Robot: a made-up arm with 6 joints.
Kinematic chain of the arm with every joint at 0, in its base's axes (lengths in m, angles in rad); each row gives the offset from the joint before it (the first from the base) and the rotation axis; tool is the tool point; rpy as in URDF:
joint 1: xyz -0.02 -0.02 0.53 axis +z
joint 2: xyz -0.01 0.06 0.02 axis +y
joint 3: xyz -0.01 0 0.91 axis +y
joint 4: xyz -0.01 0 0.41 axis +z
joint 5: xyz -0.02 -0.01 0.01 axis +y
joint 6: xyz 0 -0.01 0.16 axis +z
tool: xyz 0.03 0.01 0 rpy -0.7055 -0.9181 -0.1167
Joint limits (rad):
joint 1: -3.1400..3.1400
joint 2: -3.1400..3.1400
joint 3: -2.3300..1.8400
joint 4: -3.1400..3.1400
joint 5: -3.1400..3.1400
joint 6: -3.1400..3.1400
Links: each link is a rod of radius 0.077 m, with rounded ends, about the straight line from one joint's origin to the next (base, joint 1, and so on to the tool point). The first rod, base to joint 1, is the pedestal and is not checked.
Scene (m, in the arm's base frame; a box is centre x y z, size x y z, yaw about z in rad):
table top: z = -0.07
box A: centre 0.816 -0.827 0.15 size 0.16 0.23 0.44 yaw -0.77
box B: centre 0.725 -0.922 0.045 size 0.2 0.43 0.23 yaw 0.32
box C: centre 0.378 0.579 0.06 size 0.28 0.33 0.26 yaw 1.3
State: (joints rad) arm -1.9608 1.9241 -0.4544 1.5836 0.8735 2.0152
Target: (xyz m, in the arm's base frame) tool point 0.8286 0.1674 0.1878
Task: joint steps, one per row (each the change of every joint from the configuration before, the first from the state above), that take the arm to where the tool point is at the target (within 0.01 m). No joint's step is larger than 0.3 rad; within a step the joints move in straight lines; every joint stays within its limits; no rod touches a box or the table.
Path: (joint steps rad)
1: 0.1301 -0.2650 0.2541 -0.1748 0.1763 0.1508
2: 0.1301 -0.2651 0.2540 -0.1748 0.1763 0.1509
3: 0.1302 -0.2650 0.2541 -0.1749 0.1763 0.1508
4: 0.1301 -0.2650 0.2540 -0.1748 0.1764 0.1508
5: 0.2893 0.1197 0.2233 0.0498 -0.0376 -0.1190
6: 0.2894 0.1197 0.2233 0.0498 -0.0375 -0.1189
7: 0.2893 0.1197 0.2232 0.0497 -0.0376 -0.1190
8: 0.2893 0.1198 0.2233 0.0498 -0.0375 -0.1190
9: 0.2894 0.1197 0.2233 0.0498 -0.0376 -0.1190

